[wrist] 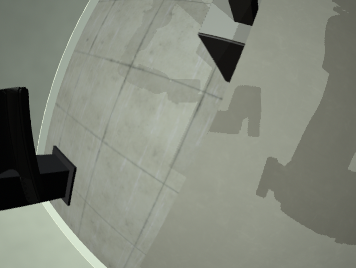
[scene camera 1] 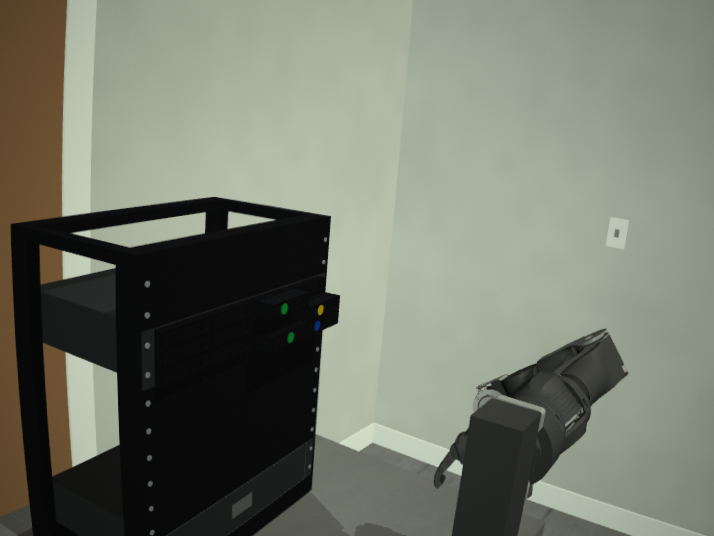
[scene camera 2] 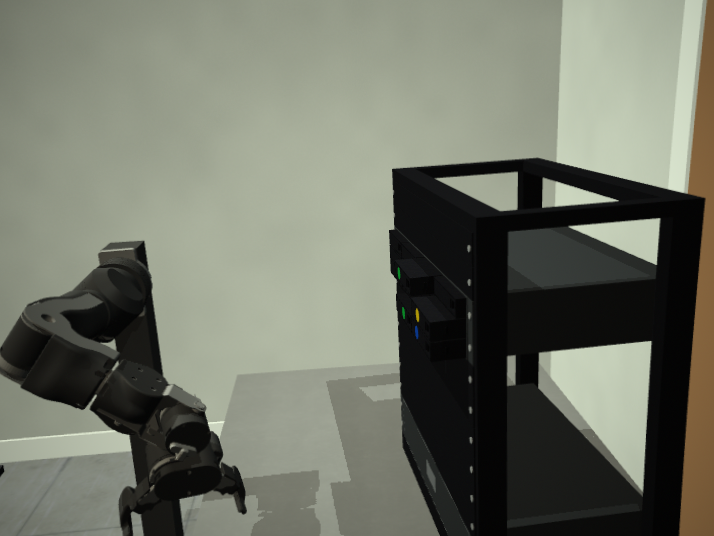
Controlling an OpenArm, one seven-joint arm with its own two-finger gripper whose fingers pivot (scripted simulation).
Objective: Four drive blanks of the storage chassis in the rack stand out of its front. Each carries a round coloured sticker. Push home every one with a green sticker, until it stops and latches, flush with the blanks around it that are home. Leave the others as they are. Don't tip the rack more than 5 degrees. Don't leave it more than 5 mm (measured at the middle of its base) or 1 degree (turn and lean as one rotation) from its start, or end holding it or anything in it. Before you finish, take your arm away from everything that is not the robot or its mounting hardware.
I see my gripper [scene camera 2: 184, 513].
My gripper also shows in scene camera 1 [scene camera 1: 483, 489].
